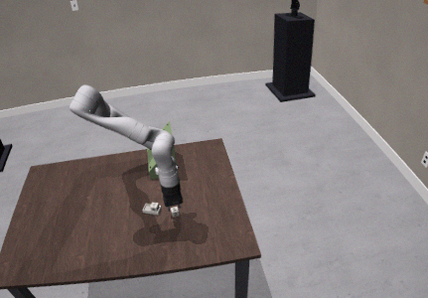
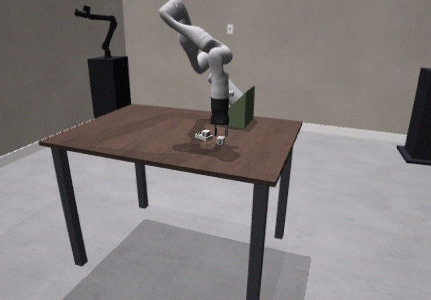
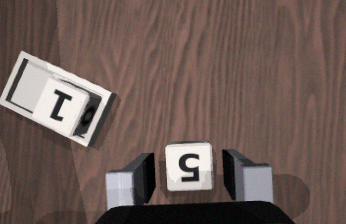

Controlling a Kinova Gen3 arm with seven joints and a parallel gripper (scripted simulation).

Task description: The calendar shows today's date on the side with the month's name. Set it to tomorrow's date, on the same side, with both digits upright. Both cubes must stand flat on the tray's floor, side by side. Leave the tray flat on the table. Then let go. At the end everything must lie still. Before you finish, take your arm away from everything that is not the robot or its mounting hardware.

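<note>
Now: the digit cube 4 cm below my hand. The rest, counted from my hand: white calendar tray (9 cm to the right, 5 cm below, 5 cm behind); white cube (8 cm to the right, 4 cm behind, 3 cm below).
</note>
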